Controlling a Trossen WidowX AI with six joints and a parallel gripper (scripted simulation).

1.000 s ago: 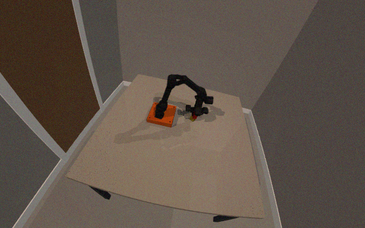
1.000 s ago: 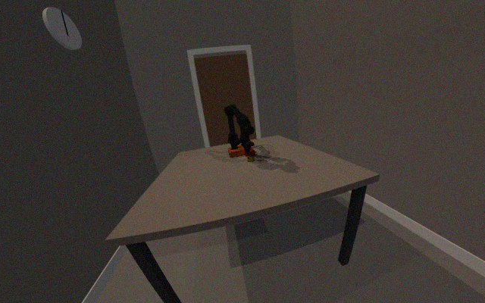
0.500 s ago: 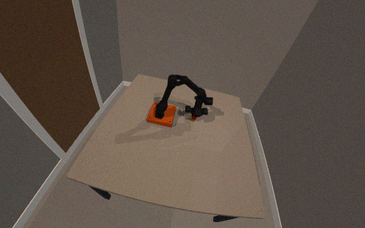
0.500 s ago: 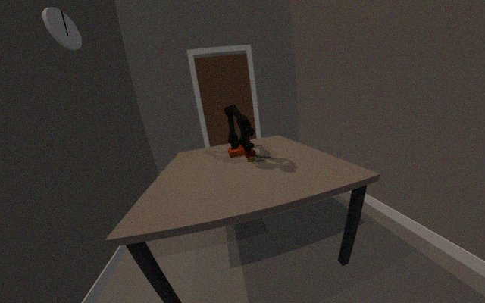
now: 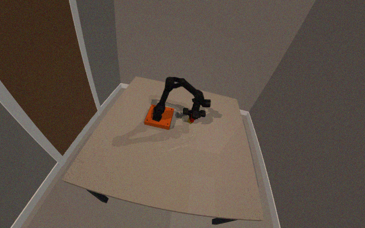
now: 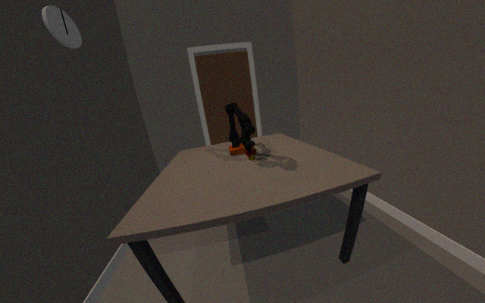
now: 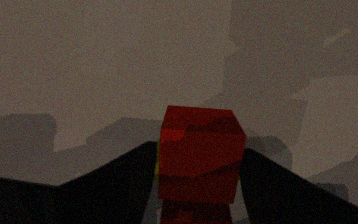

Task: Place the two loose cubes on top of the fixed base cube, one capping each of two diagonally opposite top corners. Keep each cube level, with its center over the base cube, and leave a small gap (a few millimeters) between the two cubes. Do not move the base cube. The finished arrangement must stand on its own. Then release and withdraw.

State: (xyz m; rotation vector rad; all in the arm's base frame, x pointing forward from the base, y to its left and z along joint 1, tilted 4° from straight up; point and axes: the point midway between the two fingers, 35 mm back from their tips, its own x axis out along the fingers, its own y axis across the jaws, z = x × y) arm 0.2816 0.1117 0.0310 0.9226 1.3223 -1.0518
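Now: gripper tip 10 mm past the red cube and 40 mm to the right of it. From my gripper tip the other things lie so: yellow base cube (10 mm behind, 20 mm to the left, 40 mm below).
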